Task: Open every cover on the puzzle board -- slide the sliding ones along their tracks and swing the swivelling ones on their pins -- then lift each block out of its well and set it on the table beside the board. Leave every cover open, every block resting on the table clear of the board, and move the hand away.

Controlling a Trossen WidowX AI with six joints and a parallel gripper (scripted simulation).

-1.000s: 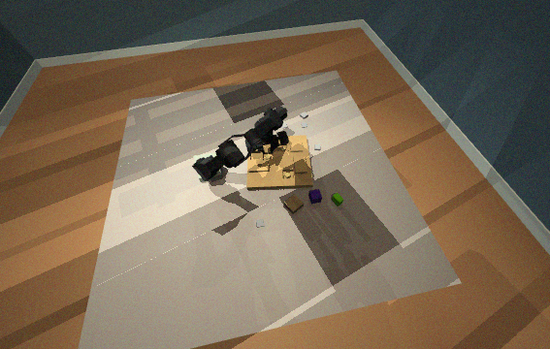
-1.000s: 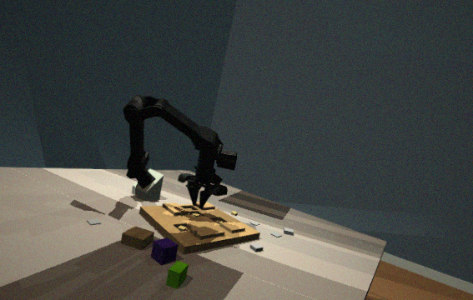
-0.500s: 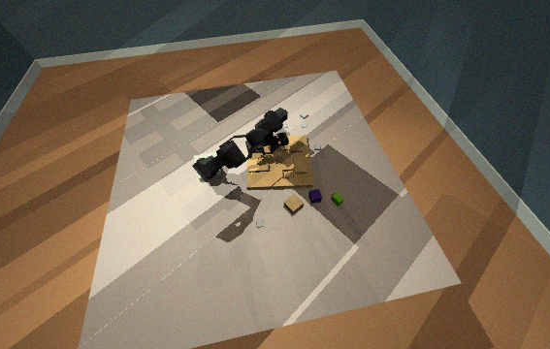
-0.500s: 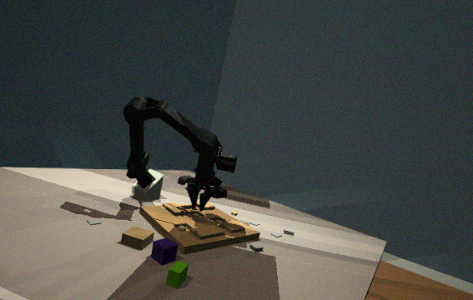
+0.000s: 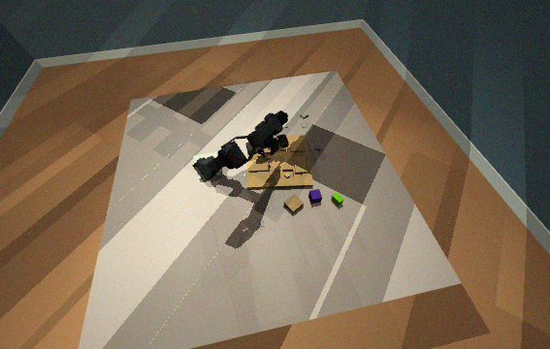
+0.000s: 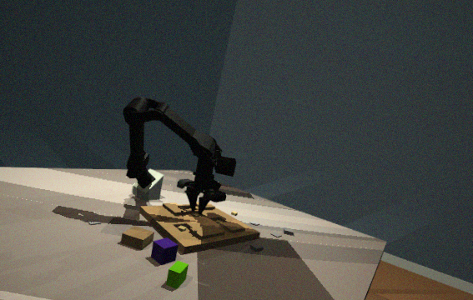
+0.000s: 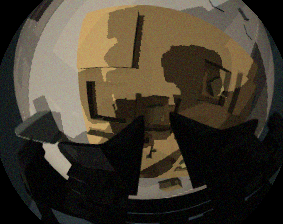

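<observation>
Now: the tan puzzle board 5 cm ahead of my gripper tip and 1 cm below it. Also, from my gripper tip: purple block 23 cm to the right, 19 cm ahead; then brown block 26 cm to the right, 10 cm ahead, 1 cm below; then green block 28 cm ahead, 25 cm to the right, 1 cm below.
</observation>
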